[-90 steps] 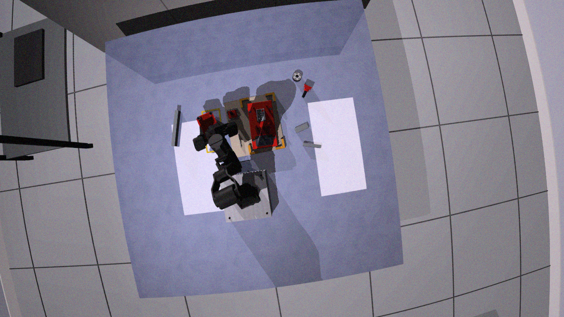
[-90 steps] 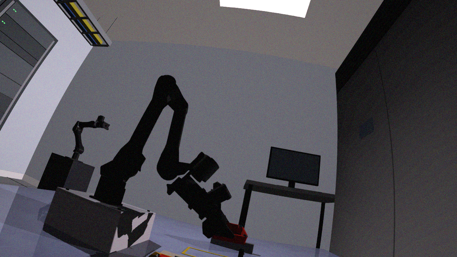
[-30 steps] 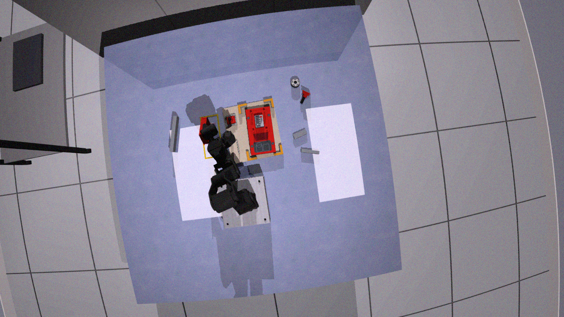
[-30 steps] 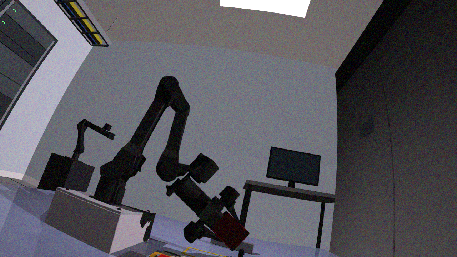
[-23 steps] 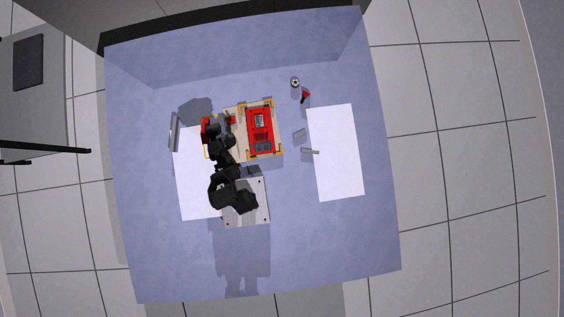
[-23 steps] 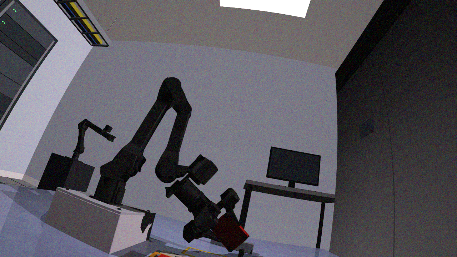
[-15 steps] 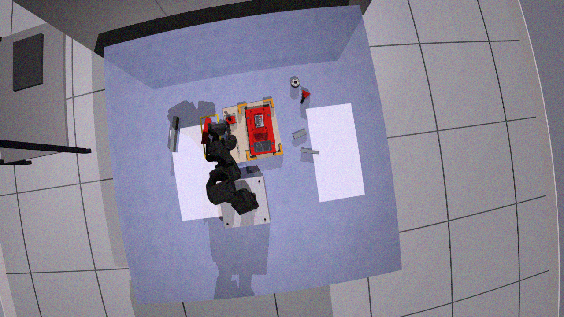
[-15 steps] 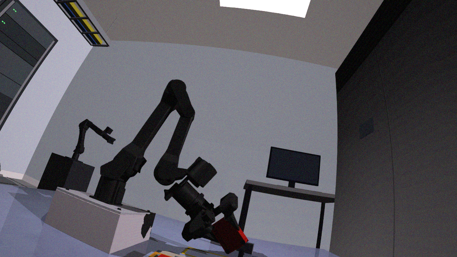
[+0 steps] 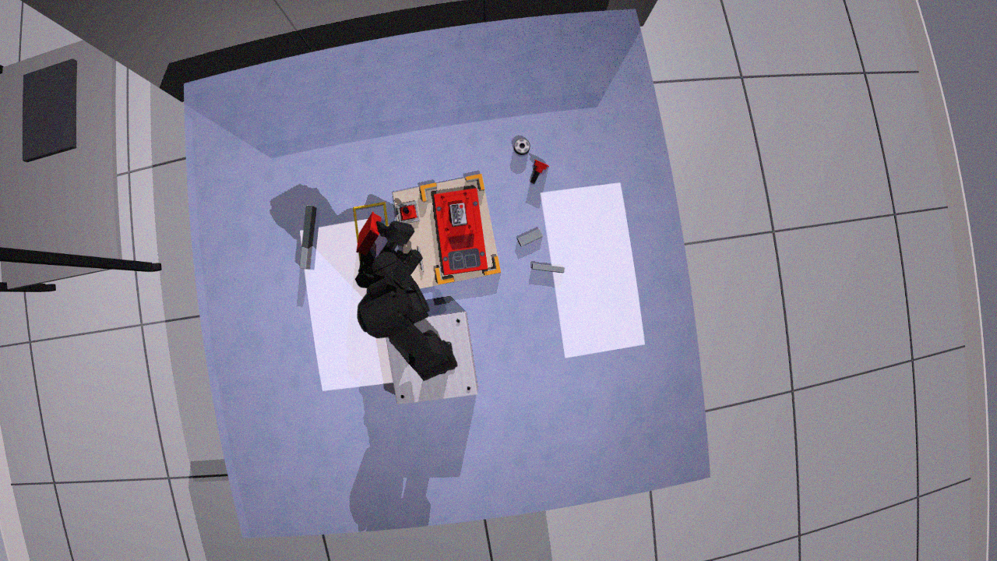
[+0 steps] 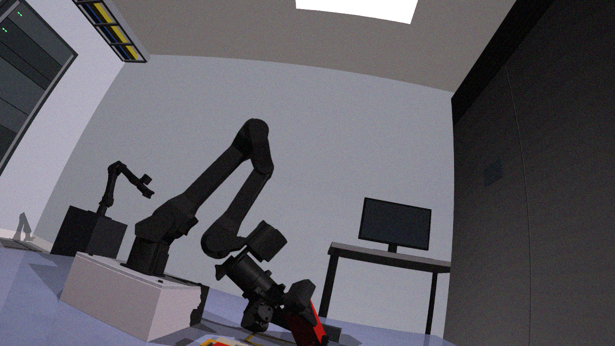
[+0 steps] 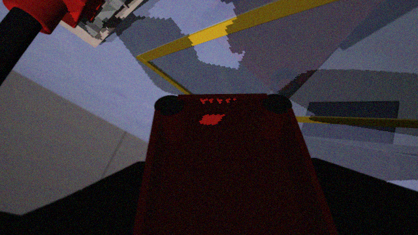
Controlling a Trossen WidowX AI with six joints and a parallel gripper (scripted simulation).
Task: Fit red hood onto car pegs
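My gripper tip is 10 mm to the right of the red hood and 10 mm below it. The rest, counted from my gripper tip: wheel (400 mm to the right, 170 mm ahead, 40 mm below); engine block (210 mm to the right, 30 mm below, 10 mm ahead).
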